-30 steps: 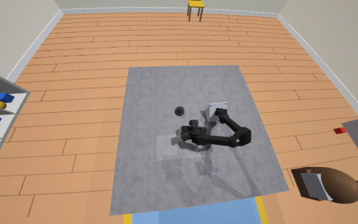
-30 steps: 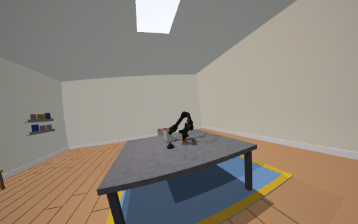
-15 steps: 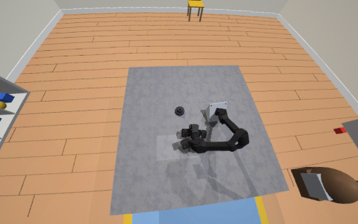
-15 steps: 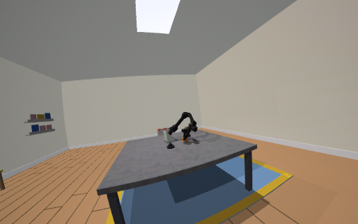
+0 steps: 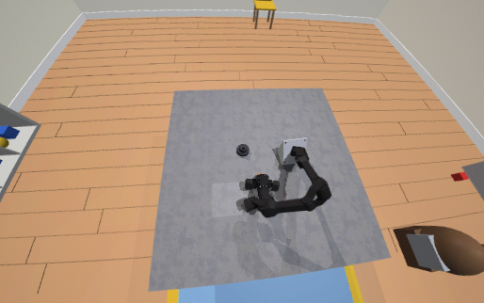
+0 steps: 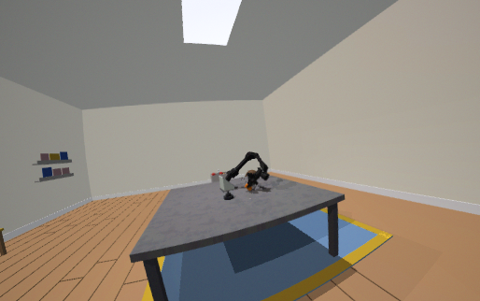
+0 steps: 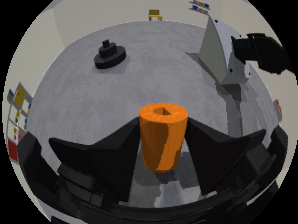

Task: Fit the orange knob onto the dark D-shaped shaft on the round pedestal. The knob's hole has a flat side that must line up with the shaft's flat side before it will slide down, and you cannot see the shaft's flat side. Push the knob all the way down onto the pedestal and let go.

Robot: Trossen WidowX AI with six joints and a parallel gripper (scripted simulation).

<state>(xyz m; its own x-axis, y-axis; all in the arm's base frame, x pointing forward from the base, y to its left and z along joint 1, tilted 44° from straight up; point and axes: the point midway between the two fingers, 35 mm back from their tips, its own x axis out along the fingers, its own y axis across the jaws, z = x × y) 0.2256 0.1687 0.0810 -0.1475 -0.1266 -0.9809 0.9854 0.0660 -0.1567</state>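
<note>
Right now my gripper tip is 2 cm to the right of the orange knob and 1 cm above it. The rest, counted from my gripper tip: dark round pedestal (19 cm to the right, 10 cm ahead, 1 cm below).
</note>
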